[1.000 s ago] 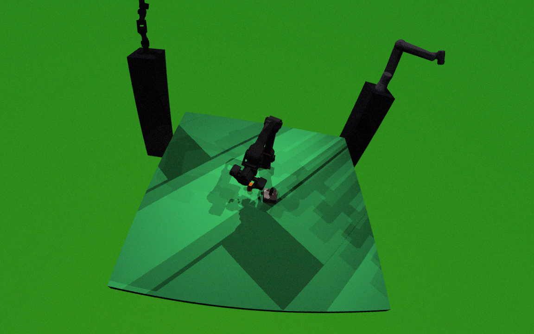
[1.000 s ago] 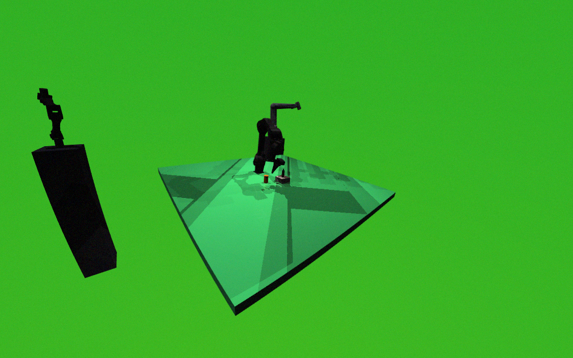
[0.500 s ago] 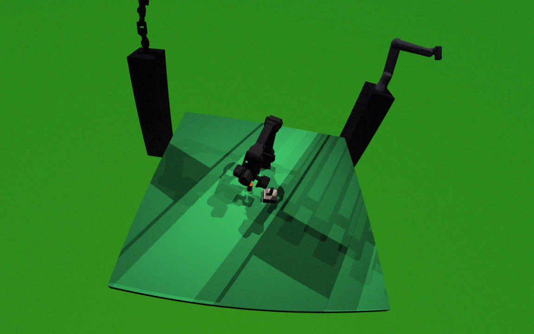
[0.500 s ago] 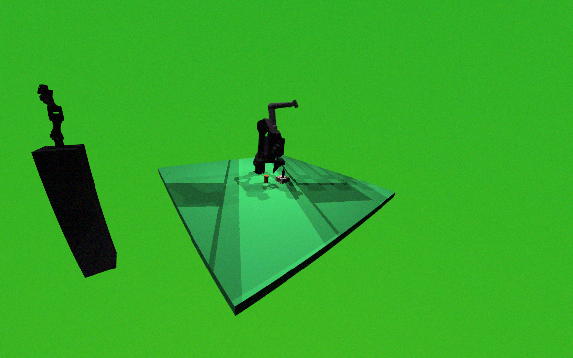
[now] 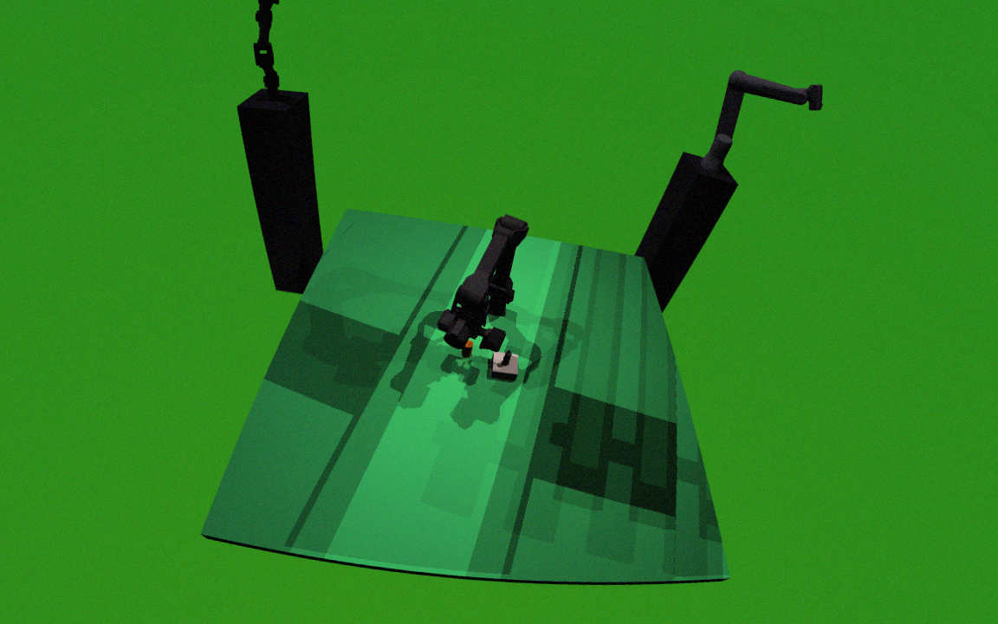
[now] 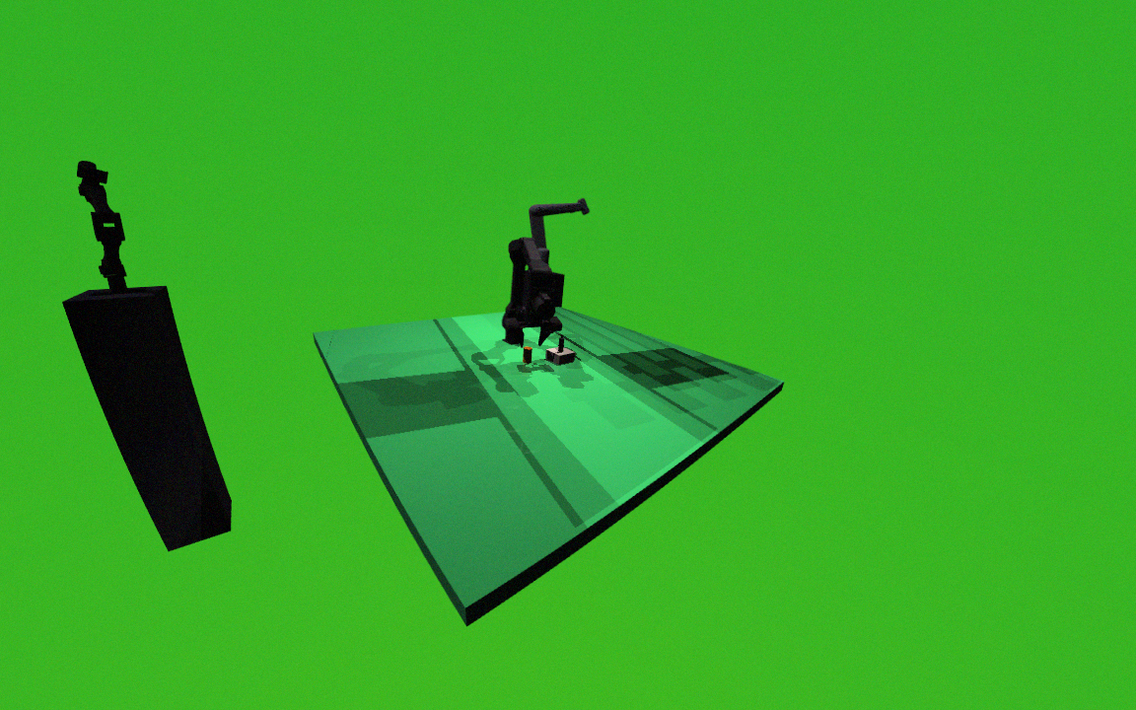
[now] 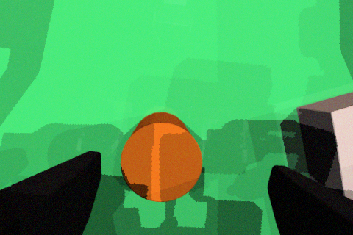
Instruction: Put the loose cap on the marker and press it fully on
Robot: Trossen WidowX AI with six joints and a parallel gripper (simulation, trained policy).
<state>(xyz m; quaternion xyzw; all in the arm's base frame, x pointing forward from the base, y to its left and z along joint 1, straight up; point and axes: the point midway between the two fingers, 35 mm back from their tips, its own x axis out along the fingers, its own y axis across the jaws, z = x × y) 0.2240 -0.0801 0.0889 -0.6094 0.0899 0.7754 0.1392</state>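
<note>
My gripper tip is 10 mm to the left of the orange cap and 30 mm above it. Also, from my gripper tip: pale holder block: 40 mm ahead, 110 mm to the left, 40 mm below.
</note>
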